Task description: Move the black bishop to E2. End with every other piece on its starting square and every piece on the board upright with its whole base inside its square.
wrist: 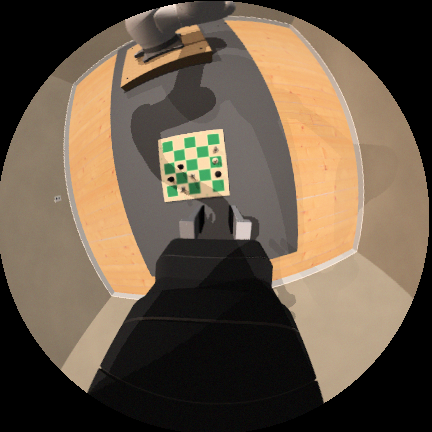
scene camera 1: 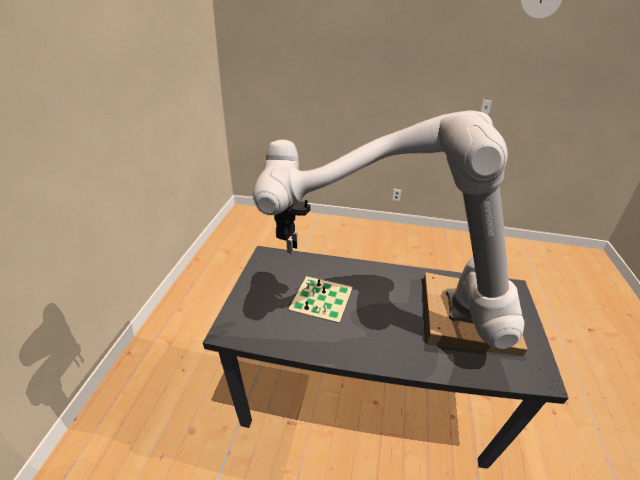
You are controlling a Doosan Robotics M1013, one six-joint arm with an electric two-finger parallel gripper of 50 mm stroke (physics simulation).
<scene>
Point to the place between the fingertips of my gripper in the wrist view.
216, 213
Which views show the chessboard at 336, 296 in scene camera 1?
The wrist view and scene camera 1: all of them.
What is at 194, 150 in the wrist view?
A chessboard.
</scene>
